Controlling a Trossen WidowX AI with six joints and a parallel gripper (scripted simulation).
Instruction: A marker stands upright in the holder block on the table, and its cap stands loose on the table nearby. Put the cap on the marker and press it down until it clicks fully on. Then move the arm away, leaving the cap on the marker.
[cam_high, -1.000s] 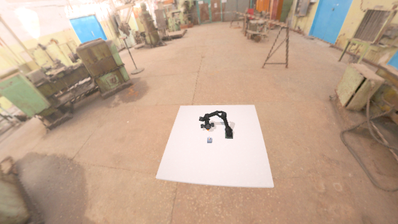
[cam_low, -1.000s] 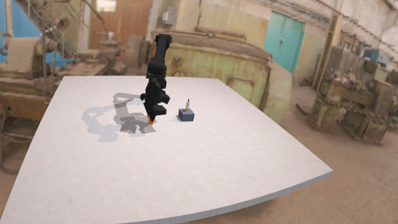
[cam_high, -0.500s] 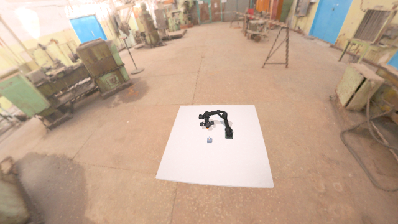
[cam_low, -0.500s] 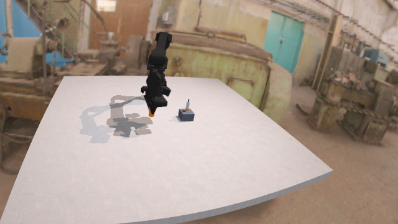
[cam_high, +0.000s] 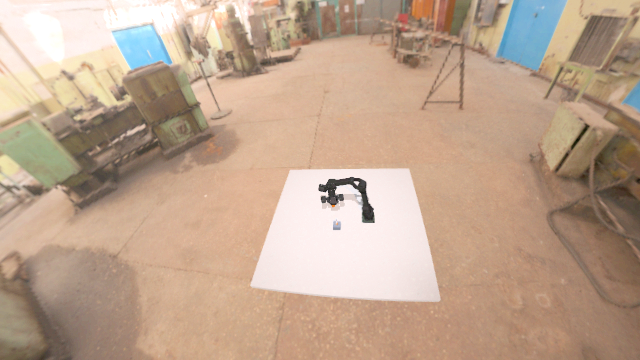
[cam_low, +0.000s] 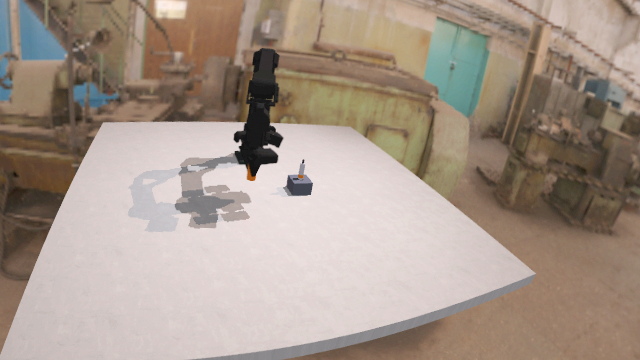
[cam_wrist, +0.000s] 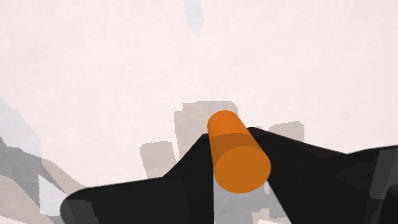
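The grey-blue holder block lies 10 mm behind my gripper tip, 180 mm to the left of it and 60 mm below it. Round my gripper tip: orange cap: 10 mm above.
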